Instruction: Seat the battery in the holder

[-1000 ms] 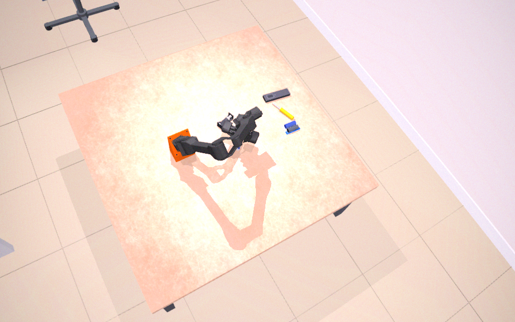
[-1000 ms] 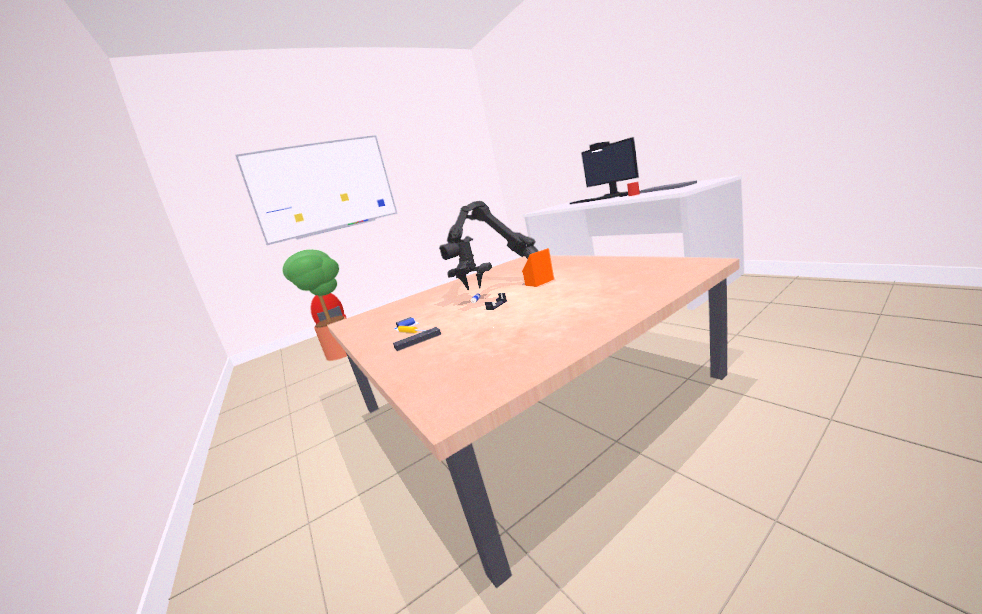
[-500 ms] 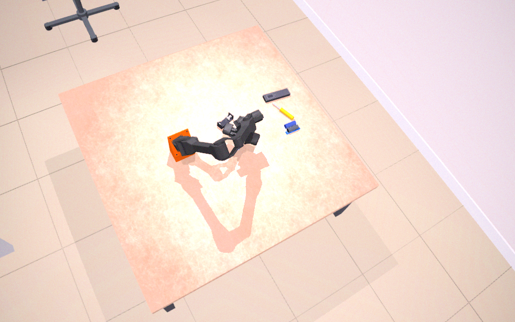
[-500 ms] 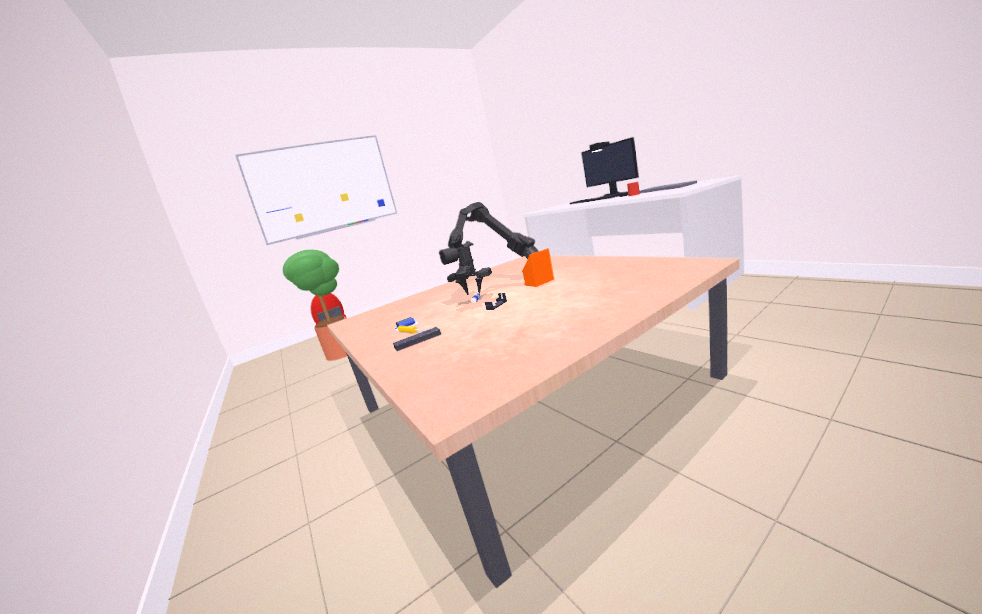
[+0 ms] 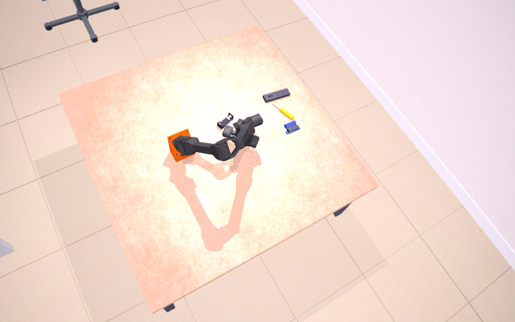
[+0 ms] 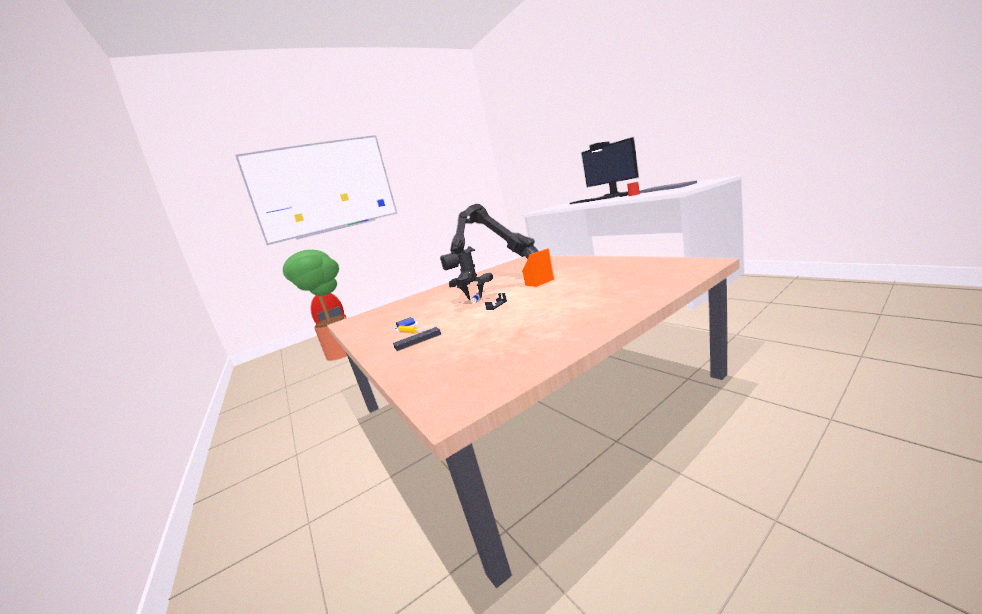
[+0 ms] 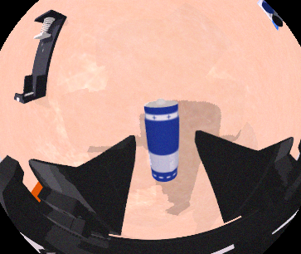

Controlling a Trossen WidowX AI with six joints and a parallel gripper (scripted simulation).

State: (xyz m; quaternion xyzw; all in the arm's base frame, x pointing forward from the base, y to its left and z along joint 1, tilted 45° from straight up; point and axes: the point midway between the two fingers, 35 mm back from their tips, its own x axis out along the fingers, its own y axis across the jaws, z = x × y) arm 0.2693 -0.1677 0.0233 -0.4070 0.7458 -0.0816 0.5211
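The battery lies right at my gripper tip. The rest, counted from my gripper tip: dark remote (38 cm ahead, 14 cm to the left, 1 cm above); yellow screwdriver (33 cm ahead, 4 cm to the left).
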